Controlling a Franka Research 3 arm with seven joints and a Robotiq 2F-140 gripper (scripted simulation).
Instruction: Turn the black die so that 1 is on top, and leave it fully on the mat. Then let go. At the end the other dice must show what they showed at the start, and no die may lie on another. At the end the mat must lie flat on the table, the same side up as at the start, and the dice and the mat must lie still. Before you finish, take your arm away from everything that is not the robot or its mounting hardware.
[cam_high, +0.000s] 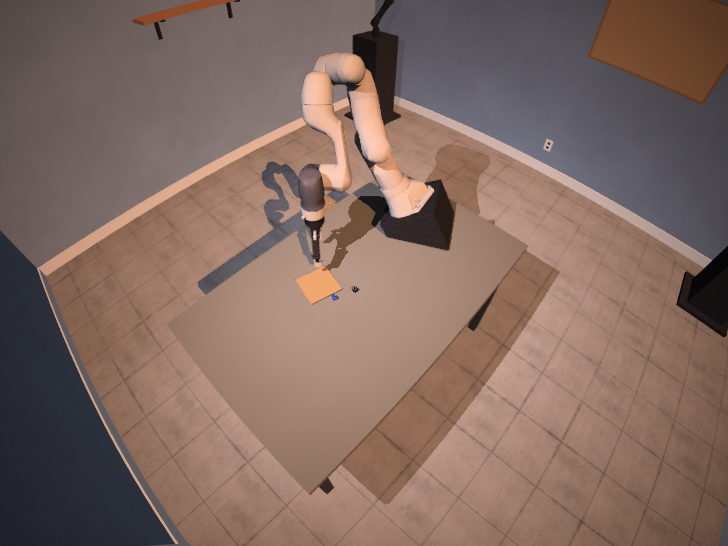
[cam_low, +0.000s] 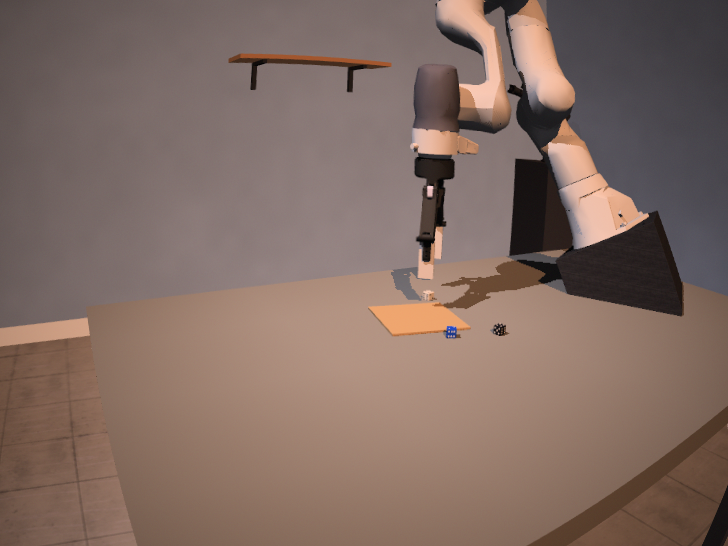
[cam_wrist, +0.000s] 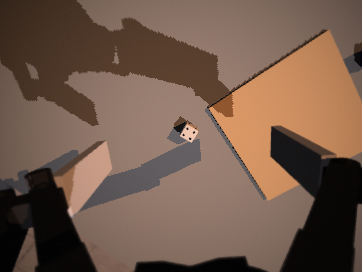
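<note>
The white die lies 70 mm below my hand. Round my hand: black die (210 mm to the left, 70 mm below); then orange mat (90 mm to the left, 80 mm ahead, 70 mm below); then blue die (180 mm to the left, 80 mm ahead, 70 mm below).
</note>
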